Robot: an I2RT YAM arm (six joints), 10 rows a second.
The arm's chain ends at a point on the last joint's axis. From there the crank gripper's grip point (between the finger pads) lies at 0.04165 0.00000 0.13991 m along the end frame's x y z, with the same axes.
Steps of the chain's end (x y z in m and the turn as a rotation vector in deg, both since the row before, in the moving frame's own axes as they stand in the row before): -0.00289, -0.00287, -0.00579, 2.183, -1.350, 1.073; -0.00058, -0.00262, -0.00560, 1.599, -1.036, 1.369; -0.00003, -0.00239, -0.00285, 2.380, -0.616, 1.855; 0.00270, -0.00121, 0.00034, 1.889, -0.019, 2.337; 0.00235, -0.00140, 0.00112, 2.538, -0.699, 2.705
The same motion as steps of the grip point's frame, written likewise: -0.00615, -0.00747, -0.00493, 2.183, -1.350, 1.073; -0.00308, -0.00557, -0.00491, 1.599, -1.036, 1.369; -0.00146, -0.00688, -0.00250, 2.380, -0.616, 1.855; 0.00271, -0.00412, 0.00031, 1.889, -0.019, 2.337; 0.00074, -0.00568, 0.00152, 2.538, -0.699, 2.705
